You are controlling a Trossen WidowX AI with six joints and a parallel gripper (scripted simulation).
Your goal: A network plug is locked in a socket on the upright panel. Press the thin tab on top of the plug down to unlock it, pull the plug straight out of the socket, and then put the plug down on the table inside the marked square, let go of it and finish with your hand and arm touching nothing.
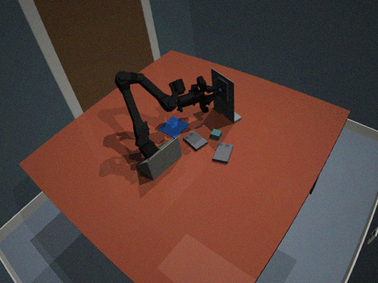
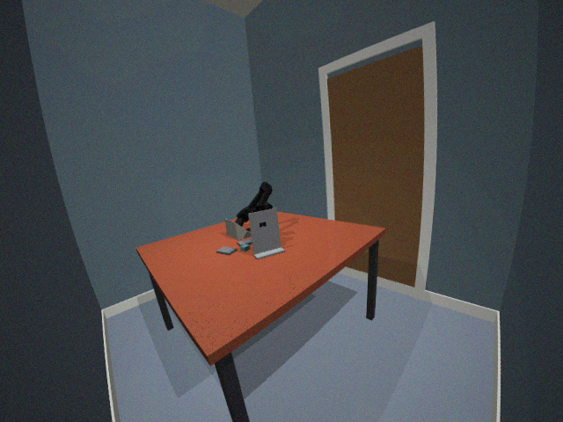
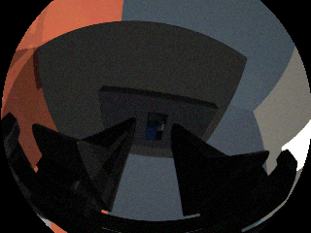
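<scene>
My gripper tip is now 10 mm short of the network plug. Round my gripper tip: grey upright panel (20 mm ahead, 20 mm to the right, 60 mm below); then blue marked square (190 mm behind, 160 mm to the left, 170 mm below).
</scene>
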